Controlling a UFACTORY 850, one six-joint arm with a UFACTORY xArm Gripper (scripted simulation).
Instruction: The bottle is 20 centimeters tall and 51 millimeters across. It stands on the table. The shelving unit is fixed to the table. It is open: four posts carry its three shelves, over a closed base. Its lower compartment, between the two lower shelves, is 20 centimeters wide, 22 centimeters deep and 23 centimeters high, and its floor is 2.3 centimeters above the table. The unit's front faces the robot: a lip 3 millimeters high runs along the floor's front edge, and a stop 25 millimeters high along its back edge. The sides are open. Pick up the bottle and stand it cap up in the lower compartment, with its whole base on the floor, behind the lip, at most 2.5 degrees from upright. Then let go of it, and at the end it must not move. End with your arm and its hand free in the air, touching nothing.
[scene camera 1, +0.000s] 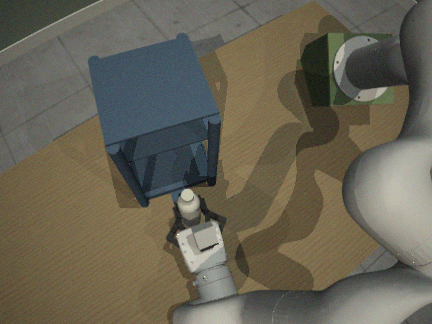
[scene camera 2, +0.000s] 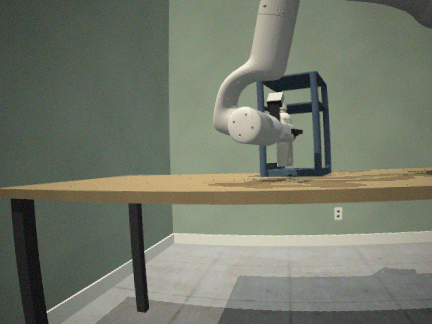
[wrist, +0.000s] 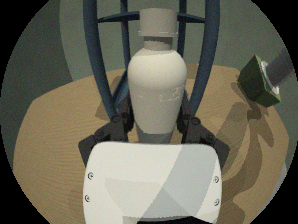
In view: my gripper (scene camera 1: 187, 200), a bottle (wrist: 157, 74) and a blue shelving unit (scene camera 2: 312, 80).
My gripper is seen too in the wrist view (wrist: 156, 98).
